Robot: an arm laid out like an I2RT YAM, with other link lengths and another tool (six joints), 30 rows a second.
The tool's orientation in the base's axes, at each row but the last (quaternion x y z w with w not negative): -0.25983, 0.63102, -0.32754, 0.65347; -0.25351, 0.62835, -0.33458, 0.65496; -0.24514, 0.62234, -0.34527, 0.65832; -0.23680, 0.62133, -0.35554, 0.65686; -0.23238, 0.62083, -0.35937, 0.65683; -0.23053, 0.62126, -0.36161, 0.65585; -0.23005, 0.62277, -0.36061, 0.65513; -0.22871, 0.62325, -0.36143, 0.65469; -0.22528, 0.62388, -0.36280, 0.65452; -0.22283, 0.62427, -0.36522, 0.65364; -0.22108, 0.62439, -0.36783, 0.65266; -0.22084, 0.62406, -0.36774, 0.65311
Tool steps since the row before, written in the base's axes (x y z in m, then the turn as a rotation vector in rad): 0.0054, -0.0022, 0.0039, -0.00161, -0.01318, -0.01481; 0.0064, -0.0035, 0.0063, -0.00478, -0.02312, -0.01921; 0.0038, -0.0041, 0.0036, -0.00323, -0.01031, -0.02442; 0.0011, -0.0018, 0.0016, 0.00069, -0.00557, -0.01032; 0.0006, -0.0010, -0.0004, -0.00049, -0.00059, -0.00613; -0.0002, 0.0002, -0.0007, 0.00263, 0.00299, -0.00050; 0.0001, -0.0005, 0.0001, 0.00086, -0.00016, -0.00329; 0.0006, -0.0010, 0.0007, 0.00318, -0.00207, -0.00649; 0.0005, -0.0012, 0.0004, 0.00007, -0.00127, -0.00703; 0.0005, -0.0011, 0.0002, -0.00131, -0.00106, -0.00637; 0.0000, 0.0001, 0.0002, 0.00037, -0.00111, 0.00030; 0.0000, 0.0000, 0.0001, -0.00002, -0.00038, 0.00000
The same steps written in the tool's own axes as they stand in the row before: -0.0009, -0.0038, 0.0058, 0.01967, 0.00242, -0.00165; -0.0016, -0.0062, 0.0072, 0.03012, -0.00109, -0.00427; 0.0007, -0.0048, 0.0046, 0.02375, 0.01128, -0.00466; 0.0003, -0.0022, 0.0015, 0.01091, 0.00435, 0.00021; 0.0010, -0.0002, 0.0007, 0.00444, 0.00414, -0.00114; 0.0003, 0.0006, -0.0003, -0.00204, 0.00276, 0.00208; 0.0003, -0.0004, 0.0002, 0.00223, 0.00253, 0.00048; 0.0003, -0.0010, 0.0008, 0.00567, 0.00415, 0.00266; 0.0006, -0.0010, 0.0007, 0.00555, 0.00446, -0.00057; 0.0007, -0.0007, 0.0007, 0.00502, 0.00383, -0.00188; -0.0002, -0.0001, 0.0000, 0.00063, -0.00085, 0.00059; -0.0001, -0.0001, 0.0000, 0.00029, -0.00024, 0.00005
